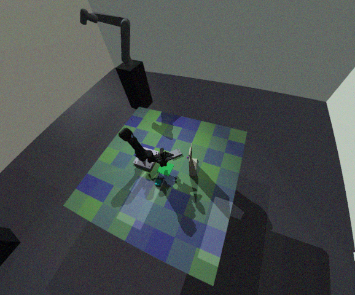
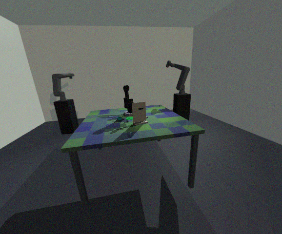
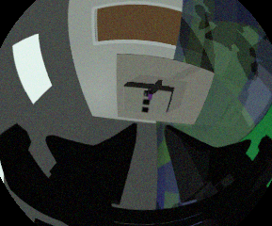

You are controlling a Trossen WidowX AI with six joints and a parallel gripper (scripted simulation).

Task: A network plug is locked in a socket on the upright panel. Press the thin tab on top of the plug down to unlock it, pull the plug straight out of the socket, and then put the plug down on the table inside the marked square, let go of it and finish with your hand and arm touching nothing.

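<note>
Right now the network plug is 11 cm ahead of my gripper tip and 4 cm to the left of it. From my gripper tip the other things lie so: flat grey block (16 cm below, 11 cm to the left, 7 cm behind); then bright green marked square (17 cm below, 7 cm behind, 6 cm to the right); then upright panel (13 cm ahead, 6 cm to the left, 6 cm below).
</note>
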